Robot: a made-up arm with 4 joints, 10 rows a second.
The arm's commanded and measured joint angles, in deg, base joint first. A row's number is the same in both.
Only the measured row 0 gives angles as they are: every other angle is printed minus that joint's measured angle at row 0.
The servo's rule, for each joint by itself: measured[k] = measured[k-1] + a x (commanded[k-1-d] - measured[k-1]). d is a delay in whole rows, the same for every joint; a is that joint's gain. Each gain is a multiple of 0.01, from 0.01 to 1. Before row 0 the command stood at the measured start. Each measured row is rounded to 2 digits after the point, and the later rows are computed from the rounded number. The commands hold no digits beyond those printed.
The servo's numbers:
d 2
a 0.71 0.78 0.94 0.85
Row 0, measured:
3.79, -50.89, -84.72, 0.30
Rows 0 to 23, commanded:
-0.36, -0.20, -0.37, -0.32
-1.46, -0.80, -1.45, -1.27
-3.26, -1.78, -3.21, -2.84
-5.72, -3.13, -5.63, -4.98
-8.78, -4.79, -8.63, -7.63
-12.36, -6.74, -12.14, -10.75
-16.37, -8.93, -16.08, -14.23
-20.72, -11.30, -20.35, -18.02
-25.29, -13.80, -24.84, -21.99
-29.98, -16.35, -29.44, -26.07
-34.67, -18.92, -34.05, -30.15
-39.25, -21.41, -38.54, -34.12
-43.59, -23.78, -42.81, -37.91
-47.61, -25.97, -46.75, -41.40
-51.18, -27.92, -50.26, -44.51
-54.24, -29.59, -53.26, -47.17
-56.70, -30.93, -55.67, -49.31
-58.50, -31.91, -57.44, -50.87
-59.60, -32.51, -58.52, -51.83
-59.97, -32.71, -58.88, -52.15
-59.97, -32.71, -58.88, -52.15
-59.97, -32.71, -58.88, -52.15
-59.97, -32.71, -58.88, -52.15
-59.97, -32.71, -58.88, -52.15
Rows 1 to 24, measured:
0.00, 0.00, 0.00, 0.00
0.00, 0.00, 0.00, 0.00
-0.26, -0.16, -0.35, -0.27
-1.11, -0.66, -1.38, -1.12
-2.64, -1.53, -3.10, -2.58
-4.83, -2.78, -5.48, -4.62
-7.63, -4.35, -8.44, -7.18
-10.99, -6.21, -11.92, -10.21
-14.81, -8.33, -15.83, -13.63
-19.01, -10.65, -20.08, -17.36
-23.47, -13.11, -24.55, -21.30
-28.09, -15.64, -29.15, -25.35
-32.76, -18.20, -33.76, -29.43
-37.37, -20.70, -38.25, -33.42
-41.79, -23.10, -42.54, -37.24
-45.92, -25.34, -46.50, -40.78
-49.65, -27.35, -50.03, -43.95
-52.91, -29.10, -53.07, -46.69
-55.60, -30.53, -55.51, -48.92
-57.66, -31.61, -57.32, -50.58
-59.04, -32.31, -58.45, -51.64
-59.70, -32.62, -58.85, -52.07
-59.89, -32.69, -58.88, -52.14
-59.95, -32.71, -58.88, -52.15

